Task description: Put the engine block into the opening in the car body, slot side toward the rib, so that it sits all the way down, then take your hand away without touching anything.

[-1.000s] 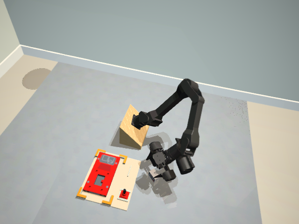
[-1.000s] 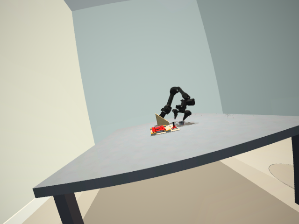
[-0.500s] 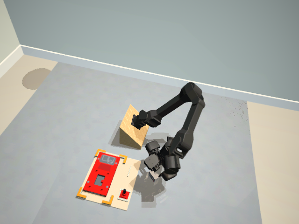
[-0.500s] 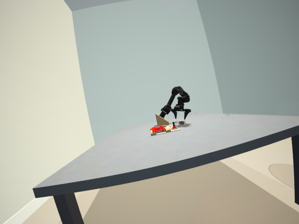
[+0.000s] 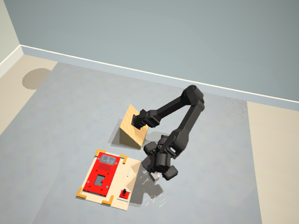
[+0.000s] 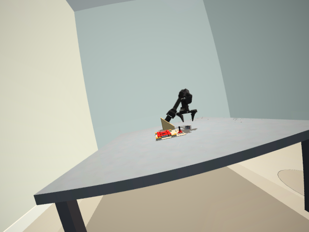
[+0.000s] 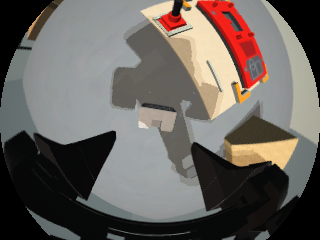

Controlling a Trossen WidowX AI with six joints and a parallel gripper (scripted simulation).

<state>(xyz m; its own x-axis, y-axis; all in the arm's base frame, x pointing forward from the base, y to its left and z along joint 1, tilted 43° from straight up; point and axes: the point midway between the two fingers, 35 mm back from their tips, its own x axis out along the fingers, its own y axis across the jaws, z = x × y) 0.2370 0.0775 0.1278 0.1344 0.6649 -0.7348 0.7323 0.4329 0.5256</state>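
Right now the engine block is 1 cm ahead of my gripper tip, 1 cm to the right of it and 4 cm below it.
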